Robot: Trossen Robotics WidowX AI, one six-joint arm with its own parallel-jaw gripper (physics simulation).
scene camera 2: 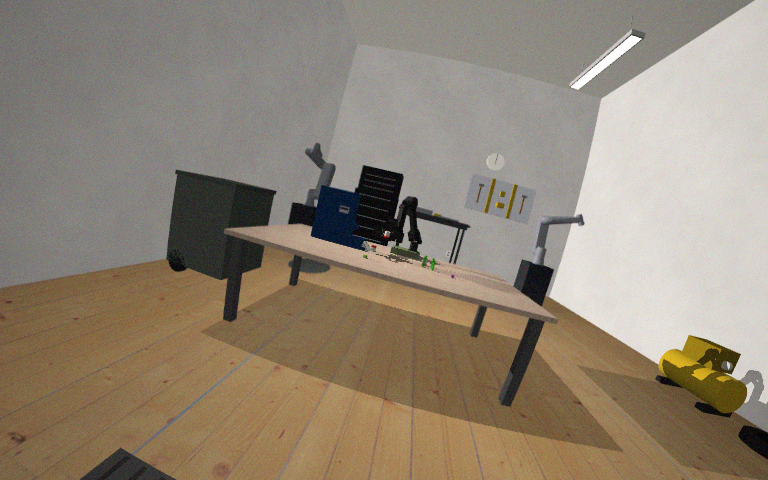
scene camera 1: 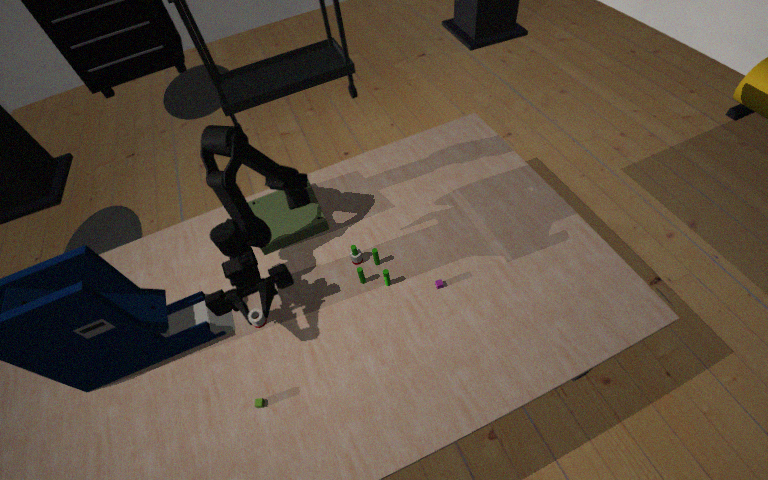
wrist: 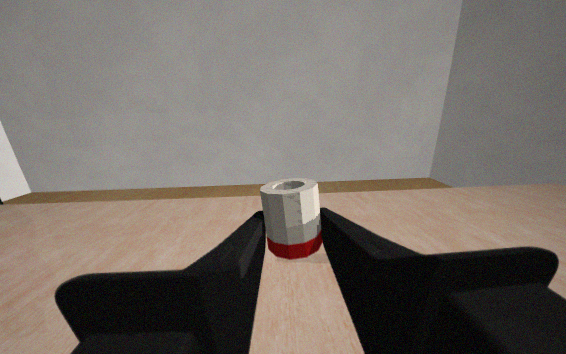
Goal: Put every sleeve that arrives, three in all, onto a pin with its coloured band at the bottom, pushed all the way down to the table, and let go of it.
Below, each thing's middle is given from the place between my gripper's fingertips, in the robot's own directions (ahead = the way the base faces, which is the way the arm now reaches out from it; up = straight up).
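Labels:
Blue feeder box (scene camera 1: 78,321): now 300 mm to the right of my hand, 120 mm behind it and 20 mm above it.

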